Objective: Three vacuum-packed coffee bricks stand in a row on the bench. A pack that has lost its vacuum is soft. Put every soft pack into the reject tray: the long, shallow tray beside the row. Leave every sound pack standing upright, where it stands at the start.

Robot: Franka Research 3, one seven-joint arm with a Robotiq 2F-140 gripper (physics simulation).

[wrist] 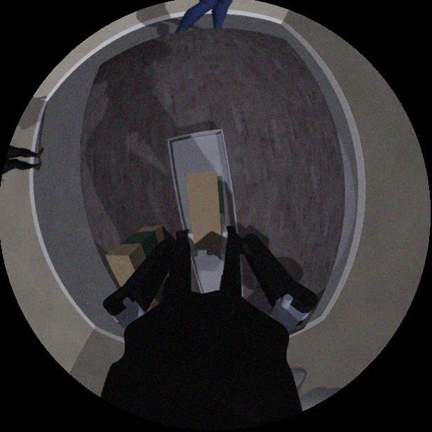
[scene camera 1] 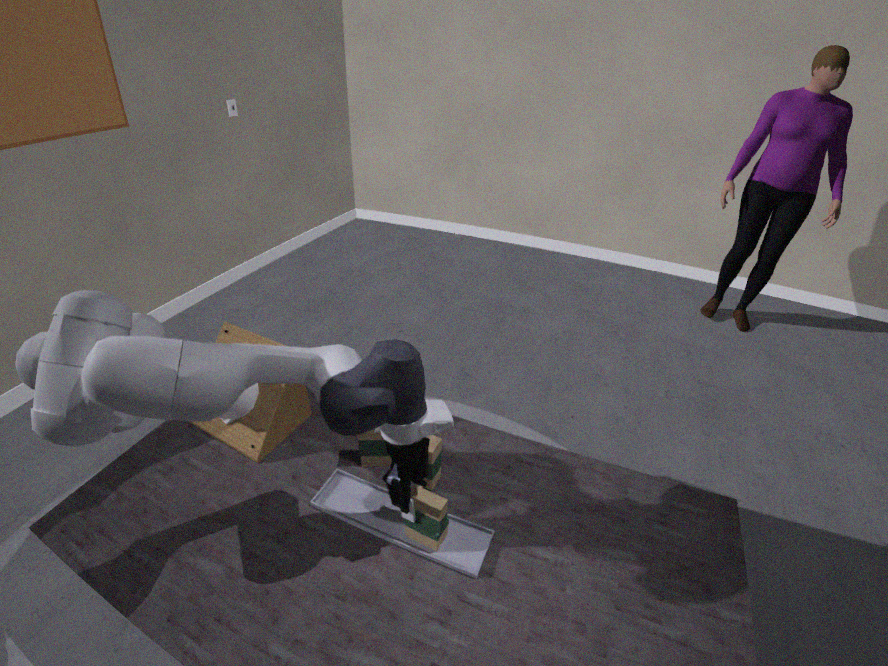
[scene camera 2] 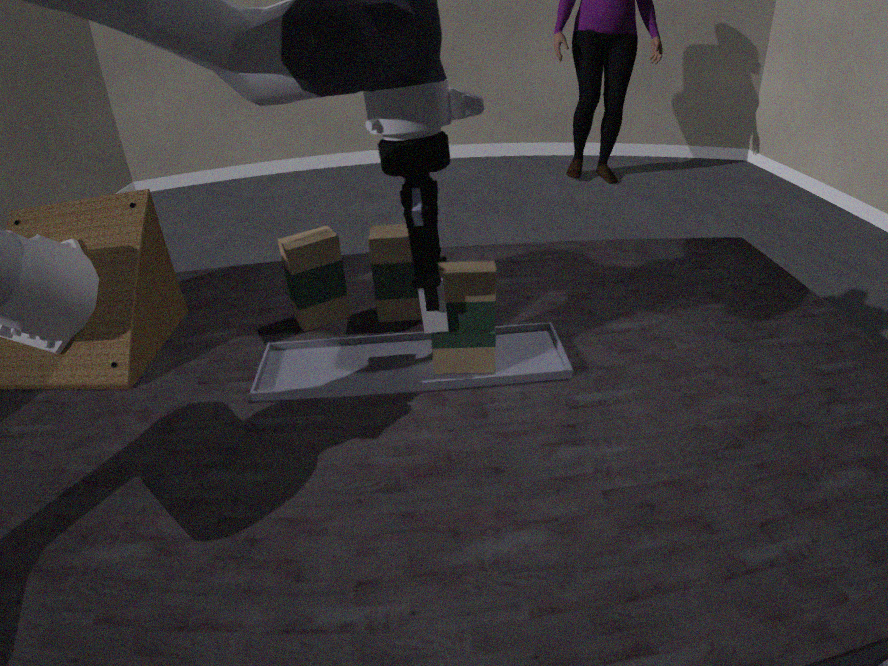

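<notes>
My gripper (scene camera 1: 407, 510) (scene camera 2: 433, 315) (wrist: 209, 222) is shut on a tan coffee pack with a green band (scene camera 1: 428, 528) (scene camera 2: 469, 322) (wrist: 204, 200). The held pack is upright, inside the outline of the long, shallow grey tray (scene camera 1: 466, 548) (scene camera 2: 308, 369) (wrist: 200, 150), right of its middle in scene view 2. Whether its base touches the tray floor is not clear. Behind the tray, the middle pack (scene camera 1: 434, 462) (scene camera 2: 391, 279) (wrist: 126, 257) stands upright, partly hidden by the gripper. The left pack (scene camera 1: 374, 450) (scene camera 2: 315, 278) looks slightly tilted and uneven at its top.
A wooden wedge-shaped block (scene camera 1: 286, 415) (scene camera 2: 86, 286) stands left of the packs, near the arm's base side. A person in a purple top (scene camera 1: 796, 143) (scene camera 2: 606, 71) stands on the floor beyond the bench. Another person's blue-clad legs (wrist: 200, 12) show in the wrist view.
</notes>
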